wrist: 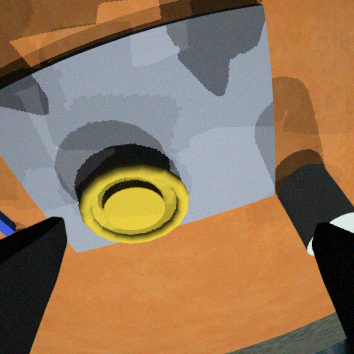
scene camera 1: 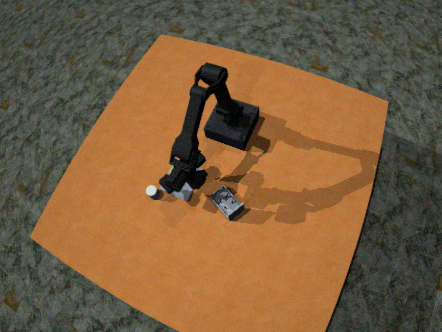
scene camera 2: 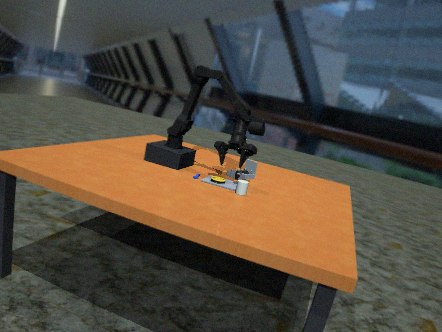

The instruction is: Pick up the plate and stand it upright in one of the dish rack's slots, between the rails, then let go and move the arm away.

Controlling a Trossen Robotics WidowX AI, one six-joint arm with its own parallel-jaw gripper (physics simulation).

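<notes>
The yellow round plate [scene camera 2: 218,179] [wrist: 134,207] lies flat on a grey board [scene camera 1: 184,192] [wrist: 225,155]; in scene camera 1 the arm hides most of it. The grey dish rack [scene camera 1: 236,212] [scene camera 2: 251,169], with a raised panel at one end, stands beside the board; it does not show in the wrist view. My gripper [scene camera 2: 232,166] [wrist: 194,235] is open and empty. It points down above the board, with its fingertips higher than the plate. In the wrist view the plate lies ahead of the fingers, left of the middle. Scene camera 1 does not show the fingertips clearly.
A white-topped cylinder [scene camera 1: 151,191] [scene camera 2: 242,187] [wrist: 310,202] with dark-looking sides in the wrist view stands by the board's corner, near the right finger there. A small blue object [scene camera 2: 196,176] [wrist: 6,224] lies on the other side of the board. The orange table [scene camera 1: 200,270] [scene camera 2: 280,230] carries everything.
</notes>
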